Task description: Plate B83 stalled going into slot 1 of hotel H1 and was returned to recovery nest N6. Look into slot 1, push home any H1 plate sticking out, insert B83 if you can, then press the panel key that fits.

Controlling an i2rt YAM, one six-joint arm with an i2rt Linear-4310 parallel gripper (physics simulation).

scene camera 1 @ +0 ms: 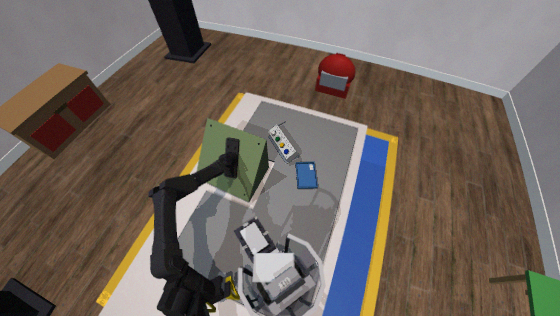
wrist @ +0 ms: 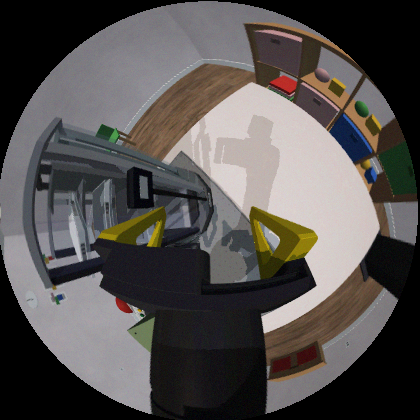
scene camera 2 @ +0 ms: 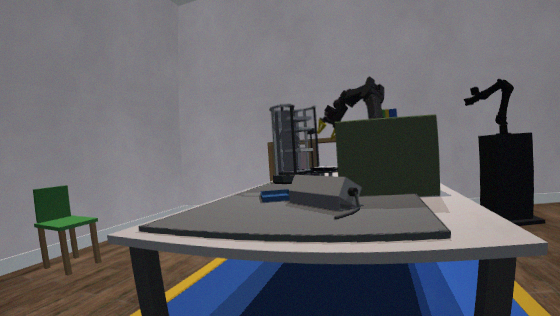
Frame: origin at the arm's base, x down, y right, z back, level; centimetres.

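Seen in the pictures: gripper, fingertip midpoint: (scene camera 1: 227, 304) (wrist: 207, 210) (scene camera 2: 324, 136); arm's base, link origin: (scene camera 1: 232, 158) (scene camera 2: 381, 150).
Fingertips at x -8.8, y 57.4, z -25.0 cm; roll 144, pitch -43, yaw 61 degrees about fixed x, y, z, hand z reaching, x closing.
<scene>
Pixels of each thing's top centre, then the offset from my fingertips to it. "spot": a spot on its surface instead.
- Hotel H1, top centre: (scene camera 1: 280, 277) (scene camera 2: 292, 103) dy -12.3, dx -17.9, dz -14.3 cm
- panel, top centre: (scene camera 2: 322, 175) (scene camera 1: 283, 138) (wrist: 136, 312) dy -80.9, dx +14.4, dz +5.3 cm
- blue tray, top centre: (scene camera 2: 276, 192) (scene camera 1: 306, 174) dy -66.3, dx +21.0, dz -12.2 cm
- black bracket, surface spot: (wrist: 133, 189) spot: dy -2.7, dx -4.6, dz -6.2 cm
Hotel H1 (scene camera 1: 284, 289) (scene camera 2: 287, 142) (wrist: 31, 200) is a grey round-framed tower with several levels. A white plate (scene camera 1: 273, 266) shows at its top, and pale plates (wrist: 76, 220) show edge-on inside it in the wrist view; which slot is slot 1 and how far each plate sits in are unclear. Another white plate (scene camera 1: 254, 238) lies in a dark nest beside the hotel; its label is unreadable. My gripper (scene camera 1: 221, 298) (scene camera 2: 327, 129) (wrist: 207, 210) is open and empty, beside the hotel at upper-level height. The panel (scene camera 1: 283, 143) (scene camera 2: 320, 191) has pale, green, yellow and blue keys.
A green wedge block (scene camera 1: 212, 160) (scene camera 2: 387, 155) stands by the arm's base. A blue tray (scene camera 1: 306, 176) (scene camera 2: 275, 195) lies near the panel. A black bracket (wrist: 133, 189) juts from the hotel frame near my left finger. Shelves (wrist: 312, 80) stand beyond the table.
</scene>
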